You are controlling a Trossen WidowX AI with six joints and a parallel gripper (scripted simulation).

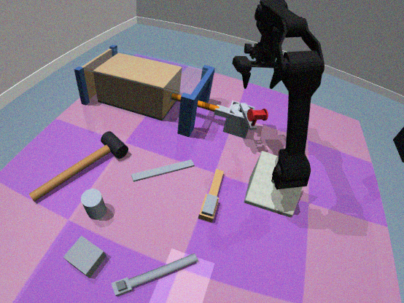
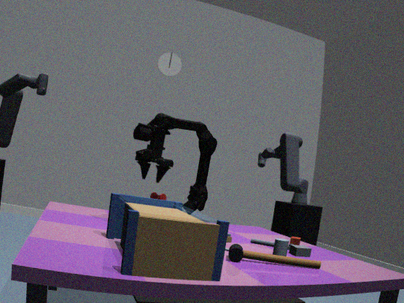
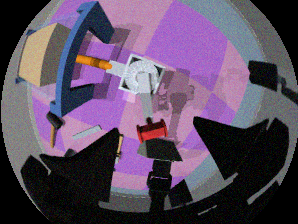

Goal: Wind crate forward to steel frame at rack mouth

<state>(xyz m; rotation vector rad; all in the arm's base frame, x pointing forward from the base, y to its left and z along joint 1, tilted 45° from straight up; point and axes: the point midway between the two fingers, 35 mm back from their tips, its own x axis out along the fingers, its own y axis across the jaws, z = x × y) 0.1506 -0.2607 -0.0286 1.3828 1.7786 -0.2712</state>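
The grey crank handle is 10 mm to the left of my gripper tip and 110 mm below it. From my gripper tip the other things lie so: grey winch: 20 mm ahead, 50 mm to the right, 190 mm below; blue frame: 190 mm ahead, 40 mm to the right, 110 mm below; red knob: 20 mm behind, 50 mm to the left, 80 mm below.
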